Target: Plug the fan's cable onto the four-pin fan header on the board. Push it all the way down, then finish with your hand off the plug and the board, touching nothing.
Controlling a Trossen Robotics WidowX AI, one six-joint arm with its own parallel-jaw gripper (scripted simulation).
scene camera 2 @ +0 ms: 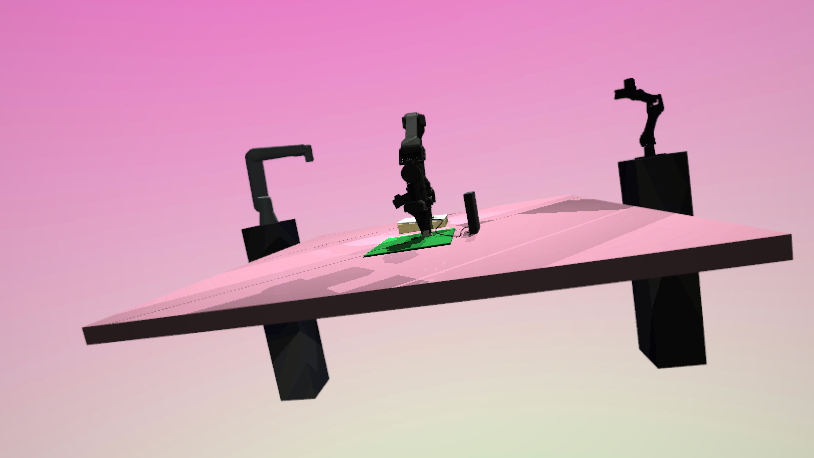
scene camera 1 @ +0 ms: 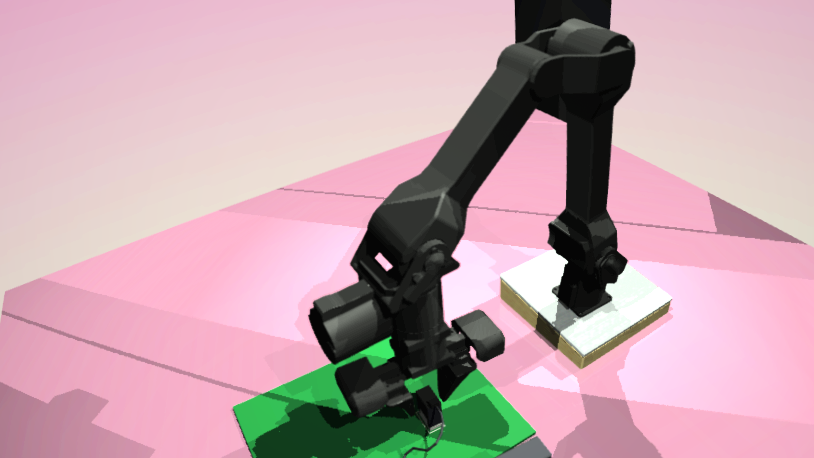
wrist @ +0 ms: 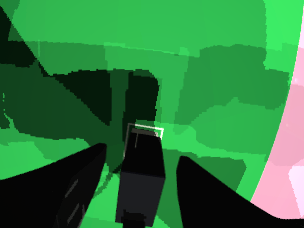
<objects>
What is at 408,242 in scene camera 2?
A green board.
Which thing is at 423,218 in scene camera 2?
My gripper.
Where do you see a green board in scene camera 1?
At 310,409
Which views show my gripper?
Scene camera 2, scene camera 1 and the wrist view: all of them.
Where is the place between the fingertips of my gripper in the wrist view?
At 142,157
</objects>
